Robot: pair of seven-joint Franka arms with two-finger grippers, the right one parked.
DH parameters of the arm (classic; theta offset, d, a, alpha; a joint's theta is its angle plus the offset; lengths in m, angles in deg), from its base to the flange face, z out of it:
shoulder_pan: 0 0.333 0 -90
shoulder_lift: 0 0 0 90
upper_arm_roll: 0 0.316 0.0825 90
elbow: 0 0 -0.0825 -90
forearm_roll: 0 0.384 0 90
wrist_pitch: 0 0 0.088 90
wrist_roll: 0 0.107 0 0
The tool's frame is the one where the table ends.
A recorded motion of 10 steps. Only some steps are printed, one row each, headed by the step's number.
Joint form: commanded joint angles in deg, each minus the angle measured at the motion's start. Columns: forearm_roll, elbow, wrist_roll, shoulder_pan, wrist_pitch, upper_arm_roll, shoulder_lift.
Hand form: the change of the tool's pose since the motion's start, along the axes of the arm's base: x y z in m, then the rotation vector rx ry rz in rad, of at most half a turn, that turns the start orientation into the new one. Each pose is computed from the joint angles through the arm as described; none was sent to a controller.
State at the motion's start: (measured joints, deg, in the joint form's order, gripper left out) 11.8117 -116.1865 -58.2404 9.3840 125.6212 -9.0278 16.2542
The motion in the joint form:
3: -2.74 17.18 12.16 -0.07 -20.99 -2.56 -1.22
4: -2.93 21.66 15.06 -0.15 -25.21 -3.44 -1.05
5: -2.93 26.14 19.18 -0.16 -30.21 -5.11 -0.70
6: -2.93 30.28 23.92 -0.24 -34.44 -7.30 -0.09
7: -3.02 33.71 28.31 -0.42 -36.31 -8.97 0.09
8: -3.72 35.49 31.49 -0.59 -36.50 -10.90 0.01
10: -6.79 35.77 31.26 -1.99 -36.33 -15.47 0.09
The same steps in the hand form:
3: 0.0336 -0.0161 0.1185 -0.0383 0.0656 -0.1754
4: 0.0394 -0.0232 0.1477 -0.0478 0.0685 -0.2295
5: 0.0413 -0.0366 0.1748 -0.0623 0.0896 -0.3161
6: 0.0420 -0.0555 0.1979 -0.0830 0.1078 -0.4249
7: 0.0433 -0.0714 0.2225 -0.0982 0.0894 -0.5258
8: 0.0424 -0.0919 0.2389 -0.1201 0.0622 -0.6140
10: 0.0302 -0.1553 0.2449 -0.1922 0.0478 -0.7074

